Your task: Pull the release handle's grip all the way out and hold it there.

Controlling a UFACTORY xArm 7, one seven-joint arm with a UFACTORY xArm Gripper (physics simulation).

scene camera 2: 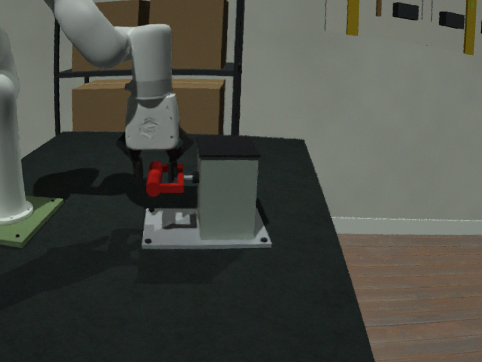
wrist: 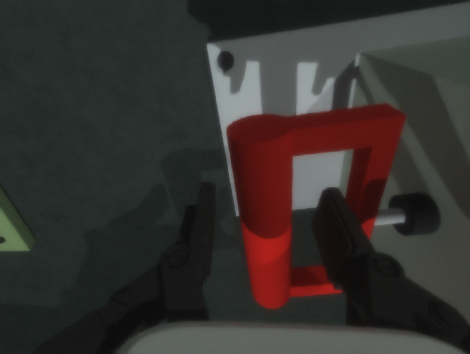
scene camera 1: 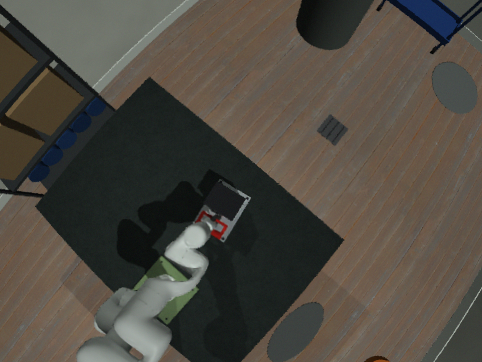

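The red release handle [scene camera 1: 218, 235] [scene camera 2: 154, 181] [wrist: 264, 190] is a rectangular loop with a thick round grip bar on its outer side. A short metal rod [scene camera 2: 188, 177] [wrist: 390, 217] joins it to the pale housing [scene camera 2: 227, 200] with a dark top. My gripper [scene camera 2: 155, 171] [wrist: 266, 203] is open, pointing down, with its fingers either side of the grip bar. In the wrist view one finger is left of the bar with a gap, the other is over the loop's opening, between bar and rod side. The arm hides most of the gripper in scene camera 1.
The housing stands on a light base plate [scene camera 2: 170, 241] [wrist: 243, 107] with dark bolts, on a dark mat [scene camera 1: 280, 235] [scene camera 2: 280, 300]. The arm's green base plate [scene camera 1: 187, 295] [scene camera 2: 30, 227] is nearby. A shelf rack [scene camera 2: 239, 75] with cardboard boxes stands beyond.
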